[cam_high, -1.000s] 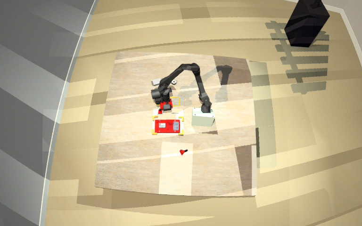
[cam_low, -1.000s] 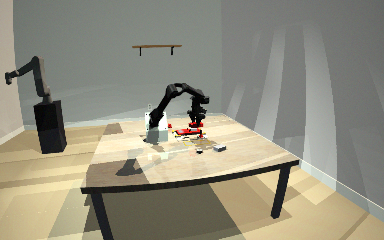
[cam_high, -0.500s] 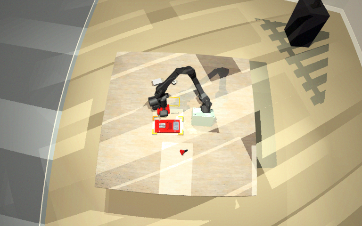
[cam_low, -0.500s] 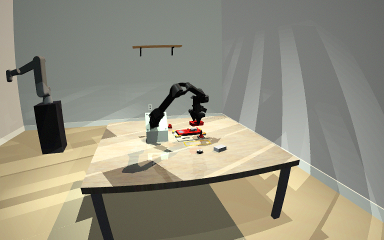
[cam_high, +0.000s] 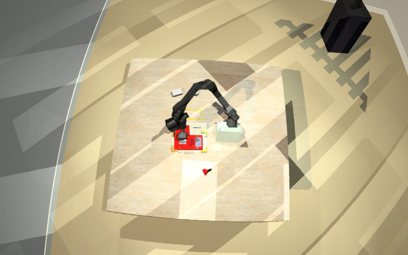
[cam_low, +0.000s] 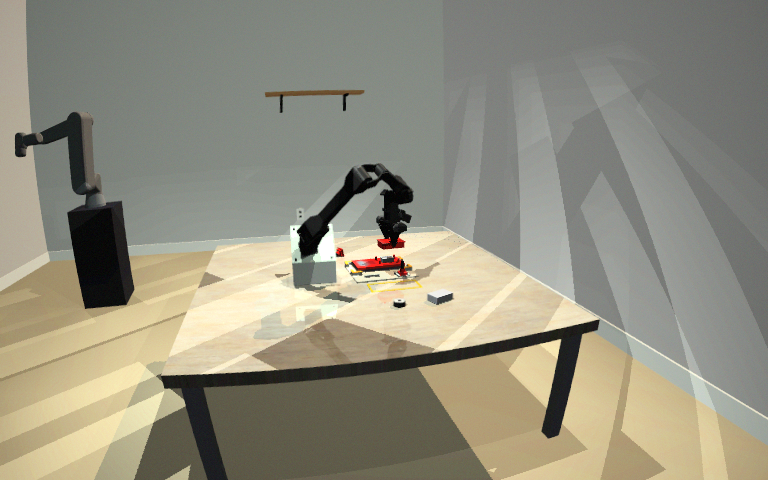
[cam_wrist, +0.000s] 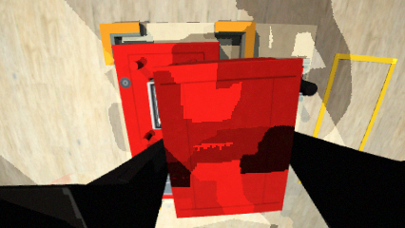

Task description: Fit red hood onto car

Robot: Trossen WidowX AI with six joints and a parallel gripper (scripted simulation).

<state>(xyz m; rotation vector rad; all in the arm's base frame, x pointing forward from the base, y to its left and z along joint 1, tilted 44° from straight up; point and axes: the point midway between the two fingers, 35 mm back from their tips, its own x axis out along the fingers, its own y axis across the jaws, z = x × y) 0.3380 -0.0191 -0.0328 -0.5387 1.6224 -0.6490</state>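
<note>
Now: gripper tip 90 mm above the engine block and 50 mm to the right of it. From my gripper tip the other things lie so: red hood: 10 mm above; then small wheel: 350 mm to the right, 110 mm behind, 100 mm below.
</note>
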